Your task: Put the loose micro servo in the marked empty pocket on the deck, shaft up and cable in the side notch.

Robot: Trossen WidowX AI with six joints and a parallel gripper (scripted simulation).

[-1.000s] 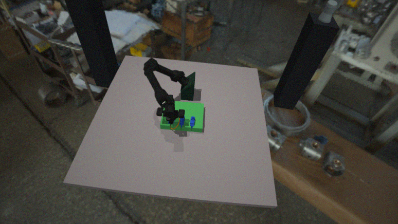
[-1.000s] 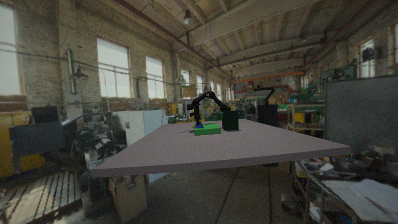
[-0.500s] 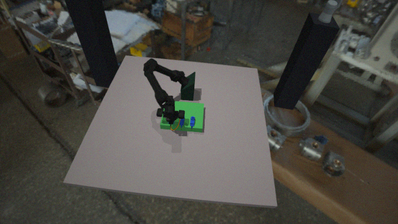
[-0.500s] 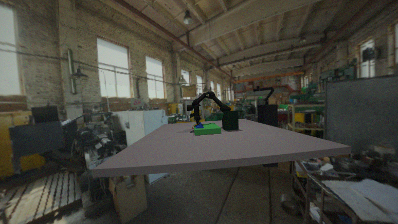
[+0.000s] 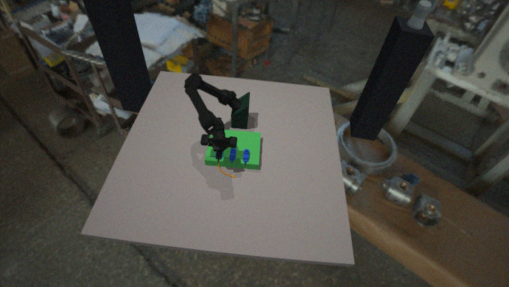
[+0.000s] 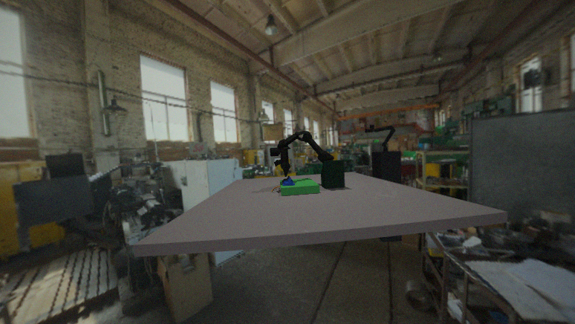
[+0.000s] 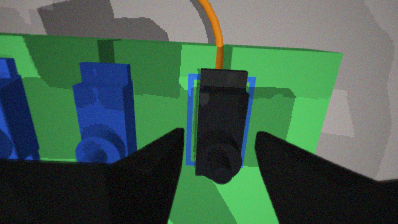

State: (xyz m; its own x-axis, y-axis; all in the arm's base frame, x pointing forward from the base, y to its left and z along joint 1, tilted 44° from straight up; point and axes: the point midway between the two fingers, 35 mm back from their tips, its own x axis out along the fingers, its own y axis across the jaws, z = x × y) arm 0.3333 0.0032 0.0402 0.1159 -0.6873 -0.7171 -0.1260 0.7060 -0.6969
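Right now my gripper tip is 130 mm past the deck, 60 mm to the right of it and 60 mm above it.
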